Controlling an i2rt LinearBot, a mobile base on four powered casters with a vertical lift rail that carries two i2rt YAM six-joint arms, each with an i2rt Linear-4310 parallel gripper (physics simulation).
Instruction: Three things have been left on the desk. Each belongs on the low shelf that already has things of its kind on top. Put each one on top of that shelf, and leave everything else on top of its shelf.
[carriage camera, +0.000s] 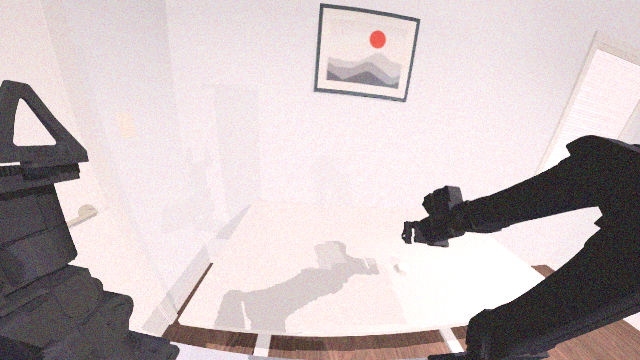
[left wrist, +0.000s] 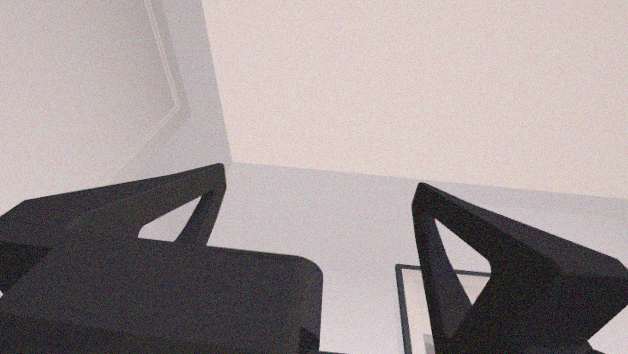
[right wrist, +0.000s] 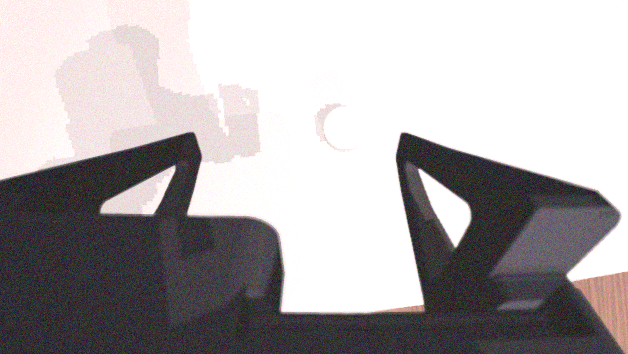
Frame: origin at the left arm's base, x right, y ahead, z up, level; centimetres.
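Where they show: left gripper, fingertip midpoint: (left wrist: 319, 184); right gripper, fingertip midpoint: (carriage camera: 414, 238) (right wrist: 297, 144); left arm's base at its link origin: (carriage camera: 119, 359).
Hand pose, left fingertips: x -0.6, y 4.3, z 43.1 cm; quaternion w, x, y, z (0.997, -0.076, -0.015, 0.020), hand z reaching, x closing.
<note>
Each offset is from my left fingertips to the top centre of the thing. "pt": to the spot under its first point. Level surfaces: height alone.
A small white round thing @(dx +73.0, dy +35.4, dz -57.6 cm) (carriage camera: 401, 267) (right wrist: 344, 128) lies on the white desk @(dz -60.0 cm) (carriage camera: 350, 312) (right wrist: 500, 90). It is washed out by bright light, so its kind cannot be told. My right gripper (carriage camera: 407, 233) (right wrist: 297, 144) is open and empty, above the desk and pointing down; in the right wrist view the round thing shows beyond and between its fingertips. My left gripper (left wrist: 319, 184) is open and empty, raised at the left of the carriage view and pointing up toward wall and ceiling. The low shelves and the other things on the desk do not show.
The right arm (carriage camera: 525, 200) reaches in over the desk from the right, and its shadow falls across the desk. A door handle @(pt dx -50.4, dy +25.4, dz -39.5 cm) (carriage camera: 82, 218) is at the left. A framed picture (carriage camera: 366, 52) hangs on the back wall, and a window (carriage camera: 595, 95) is at the right.
</note>
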